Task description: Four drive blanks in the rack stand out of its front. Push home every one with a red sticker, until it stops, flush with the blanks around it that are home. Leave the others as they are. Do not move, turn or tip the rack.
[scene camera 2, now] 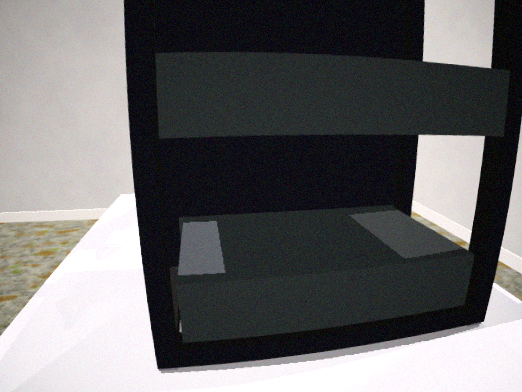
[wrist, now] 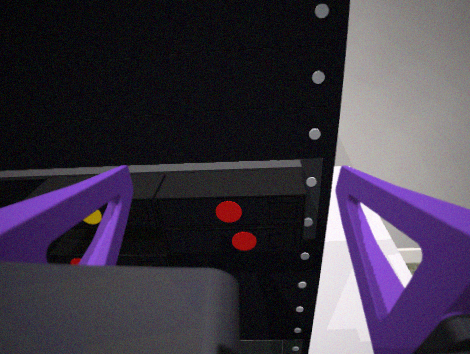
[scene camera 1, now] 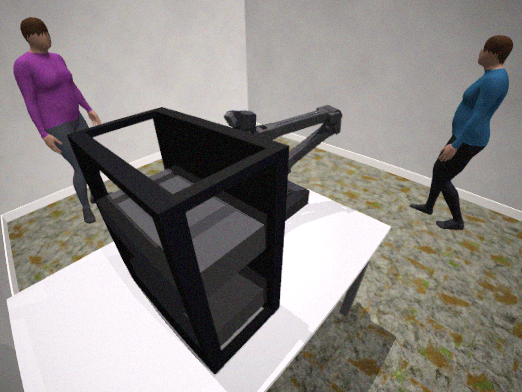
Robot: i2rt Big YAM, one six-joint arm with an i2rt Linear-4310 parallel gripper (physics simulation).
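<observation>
The black rack (scene camera 1: 177,250) (scene camera 2: 142,200) (wrist: 200,75) stands upright; its front faces the arm and shows in the wrist view. There, two red stickers, an upper one (wrist: 228,211) and a lower one (wrist: 244,241), show on dark blank fronts between my fingers. A yellow sticker (wrist: 92,216) shows through the left finger's opening, and part of another red sticker (wrist: 75,261) shows below it. How far each blank stands out is too dark to tell. My gripper (wrist: 234,177) is open and empty, in front of the rack. Its fingers are hidden behind the rack in scene camera 1.
The arm (scene camera 1: 295,122) reaches to the rack from its base on the white table (scene camera 1: 325,240). Round studs (wrist: 314,133) line the rack's right front edge. Grey units (scene camera 1: 232,240) (scene camera 2: 325,300) sit inside the rack. Two people, in purple (scene camera 1: 50,90) and blue (scene camera 1: 482,110), stand beyond the table.
</observation>
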